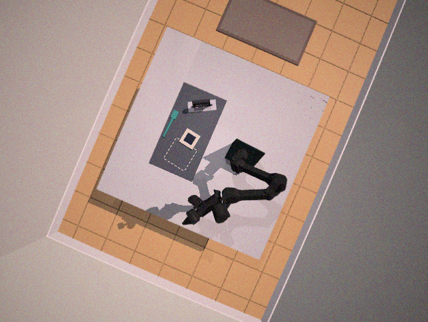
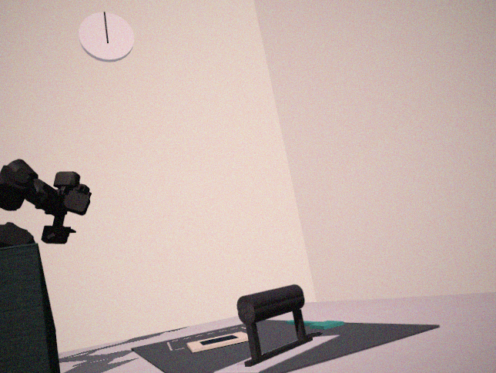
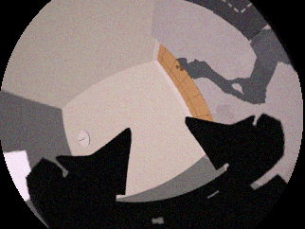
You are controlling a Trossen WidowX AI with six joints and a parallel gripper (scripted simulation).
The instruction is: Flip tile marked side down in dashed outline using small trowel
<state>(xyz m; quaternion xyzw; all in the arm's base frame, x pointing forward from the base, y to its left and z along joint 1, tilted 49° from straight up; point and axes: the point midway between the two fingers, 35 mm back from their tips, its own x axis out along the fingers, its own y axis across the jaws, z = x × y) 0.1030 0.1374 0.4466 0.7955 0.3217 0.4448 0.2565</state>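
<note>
Right now the trowel is 26 cm ahead of my gripper tip, 65 cm to the right of it and 32 cm below it. Also, from my gripper tip: teal object (42 cm ahead, 44 cm to the right, 35 cm below); cream tile (25 cm ahead, 39 cm to the right, 35 cm below); dark mat (28 cm ahead, 43 cm to the right, 37 cm below).
</note>
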